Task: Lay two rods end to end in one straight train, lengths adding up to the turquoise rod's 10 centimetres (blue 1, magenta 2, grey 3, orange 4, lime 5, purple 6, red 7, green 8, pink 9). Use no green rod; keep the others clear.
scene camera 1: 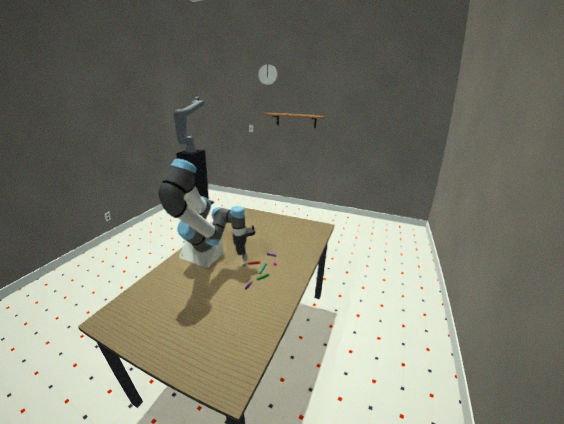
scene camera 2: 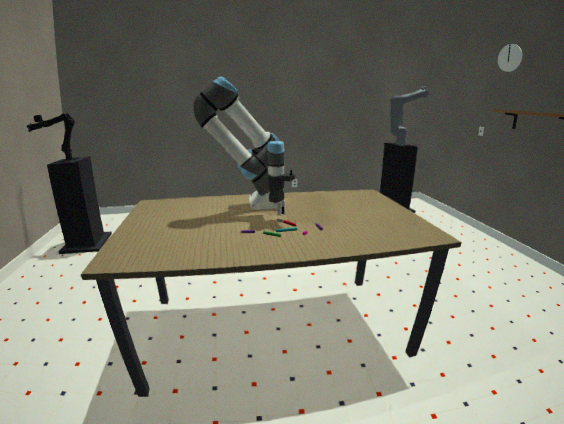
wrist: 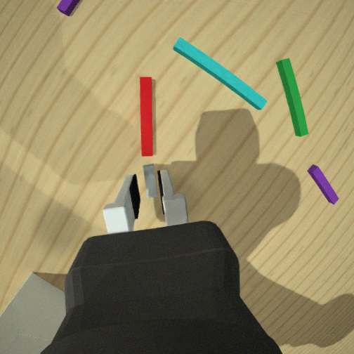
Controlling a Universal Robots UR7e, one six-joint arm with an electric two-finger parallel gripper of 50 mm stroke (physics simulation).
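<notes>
My gripper is partly open, its fingers apart on either side of a grey rod and holding nothing. The grey rod lies nearly in line with the red rod, with a small gap between their ends. The turquoise rod lies at a slant beyond the red rod. A magenta rod does not show in the wrist view. No blue, orange, lime or pink rod is seen.
A green rod lies beside the turquoise rod. One purple rod lies past it; another purple rod lies on the opposite side. The arm's shadow crosses the wooden table.
</notes>
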